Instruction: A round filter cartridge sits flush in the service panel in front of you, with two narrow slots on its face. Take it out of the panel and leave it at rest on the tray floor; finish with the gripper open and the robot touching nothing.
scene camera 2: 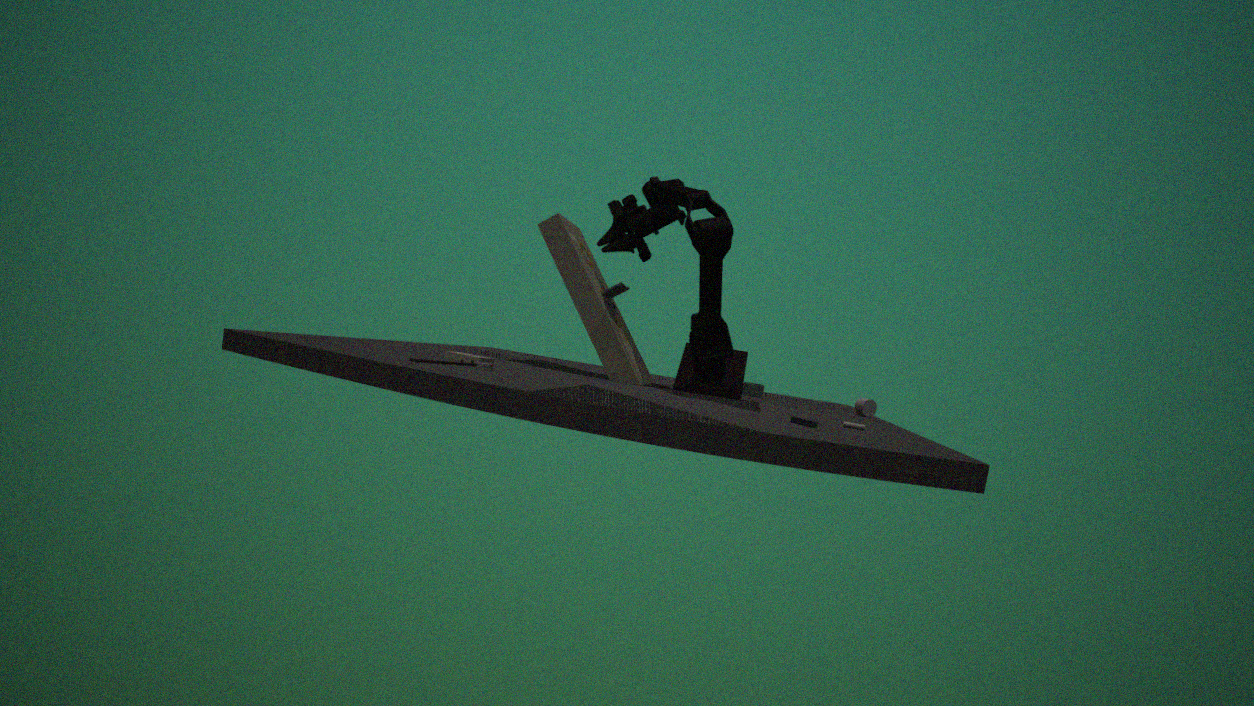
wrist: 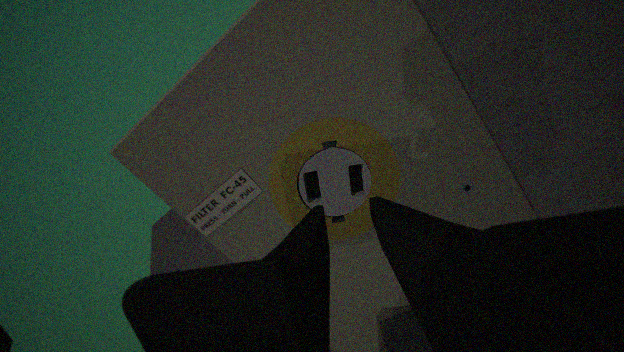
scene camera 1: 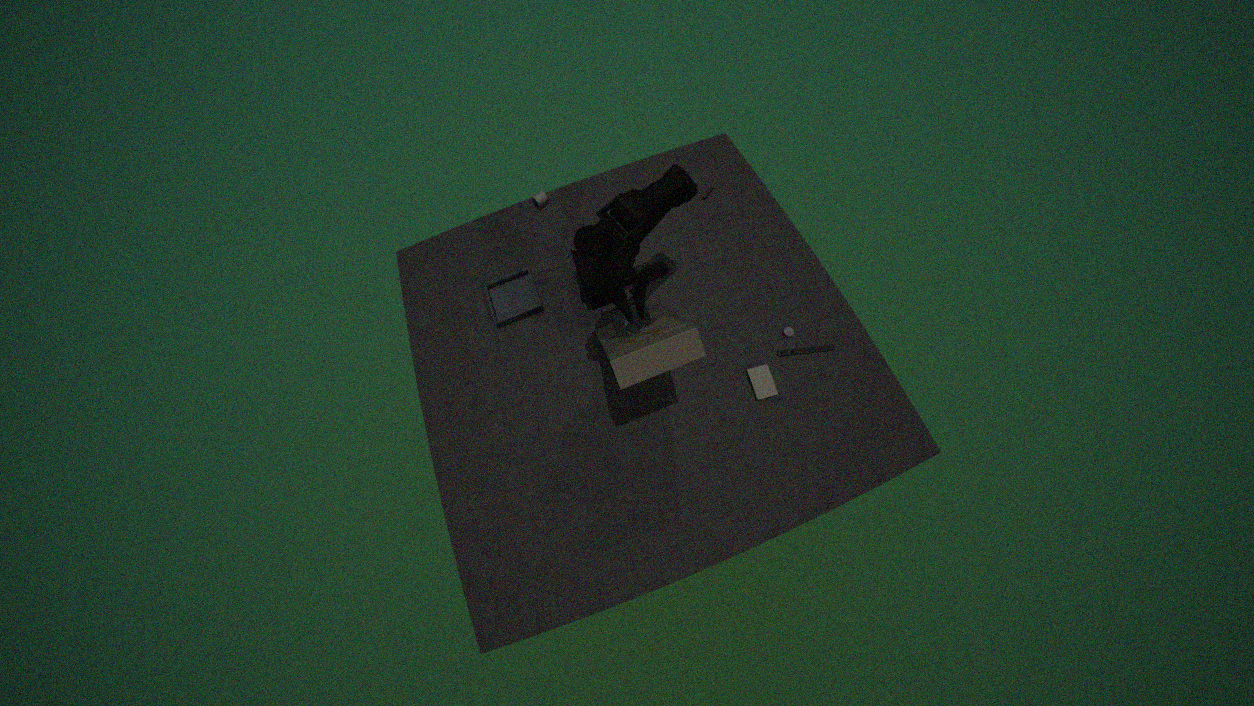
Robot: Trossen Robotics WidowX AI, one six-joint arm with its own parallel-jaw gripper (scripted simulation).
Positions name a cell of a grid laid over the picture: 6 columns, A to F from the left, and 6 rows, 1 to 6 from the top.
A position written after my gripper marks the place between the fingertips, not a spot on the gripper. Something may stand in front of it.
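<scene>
My gripper (scene camera 2: C3) is there in the scene, and when I look through the wrist view, I find the gripper (wrist: D4) there as well.
</scene>
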